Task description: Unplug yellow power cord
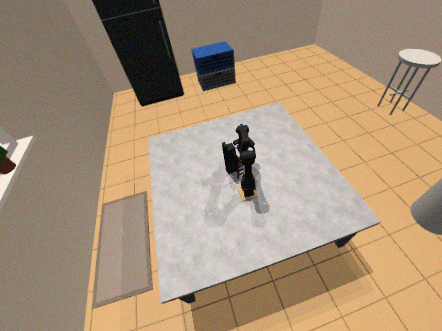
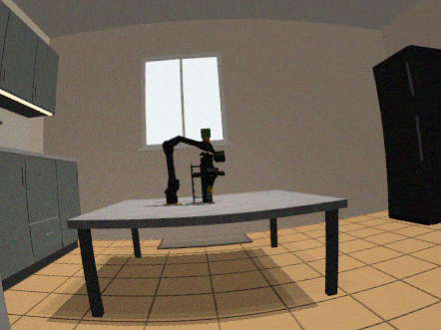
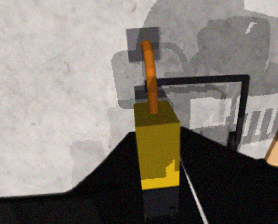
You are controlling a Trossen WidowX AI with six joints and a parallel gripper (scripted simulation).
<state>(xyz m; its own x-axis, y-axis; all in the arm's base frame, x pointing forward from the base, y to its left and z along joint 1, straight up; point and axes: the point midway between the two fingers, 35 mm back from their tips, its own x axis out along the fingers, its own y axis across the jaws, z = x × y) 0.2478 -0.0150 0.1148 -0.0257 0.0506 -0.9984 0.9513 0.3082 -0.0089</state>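
Right now my gripper tip is 1 cm past the yellow plug and 3 cm to the right of it.
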